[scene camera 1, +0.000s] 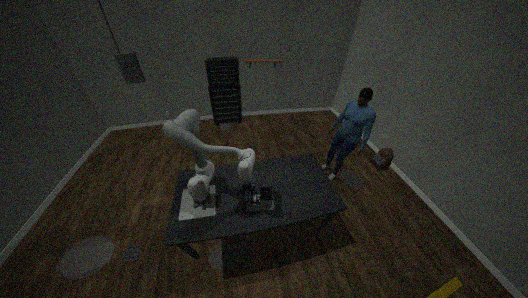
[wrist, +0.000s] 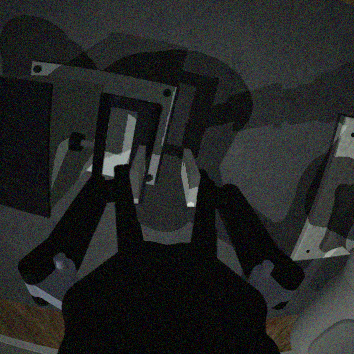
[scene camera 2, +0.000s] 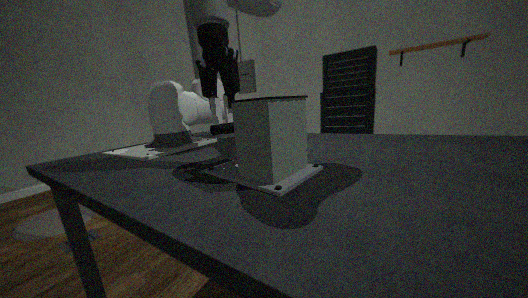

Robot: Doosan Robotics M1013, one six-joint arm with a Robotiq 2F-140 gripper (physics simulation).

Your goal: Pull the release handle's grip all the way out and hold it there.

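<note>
The release handle's grip is a black rectangular frame (scene camera 2: 220, 129) (wrist: 100, 135) standing out from the pale box-shaped housing (scene camera 2: 287, 135), on the side towards the robot base. In the wrist view a short rod with a black collar (wrist: 76, 141) lies between housing and grip. My gripper (scene camera 2: 221, 107) (wrist: 163, 159) is partly open and empty, pointing down. Its fingertips are above the grip in scene camera 2. In the wrist view one finger overlaps the grip's near right corner and the other is to its right, clear of the frame. In scene camera 1 gripper and grip blur together.
The housing's mounting plate (scene camera 2: 300, 177) (wrist: 125, 80) is bolted to the dark table (scene camera 1: 305, 175) (scene camera 2: 425, 200). The robot's base plate (scene camera 1: 187, 210) (scene camera 2: 125, 151) (wrist: 306, 240) stands beside it. A person in blue (scene camera 1: 356, 120) stands beyond the table. A dark cabinet (scene camera 1: 225, 90) (scene camera 2: 348, 90) stands behind.
</note>
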